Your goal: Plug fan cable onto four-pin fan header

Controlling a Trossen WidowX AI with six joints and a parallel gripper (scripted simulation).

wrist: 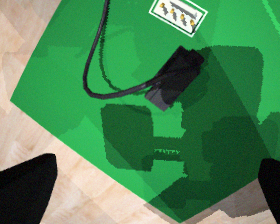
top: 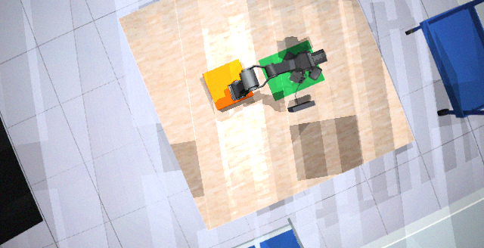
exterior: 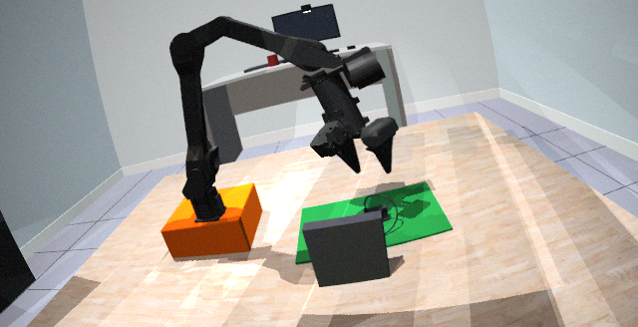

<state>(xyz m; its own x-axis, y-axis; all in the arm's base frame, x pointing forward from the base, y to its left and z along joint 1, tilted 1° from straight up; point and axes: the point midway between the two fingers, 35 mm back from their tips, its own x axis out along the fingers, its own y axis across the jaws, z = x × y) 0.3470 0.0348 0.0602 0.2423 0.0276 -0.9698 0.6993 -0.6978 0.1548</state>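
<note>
The black plug lies 9 cm below my gripper tip. Also, from my gripper tip: dark square fan (4 cm behind, 19 cm to the right, 5 cm below); green board (2 cm behind, 1 cm to the left, 12 cm below).
</note>
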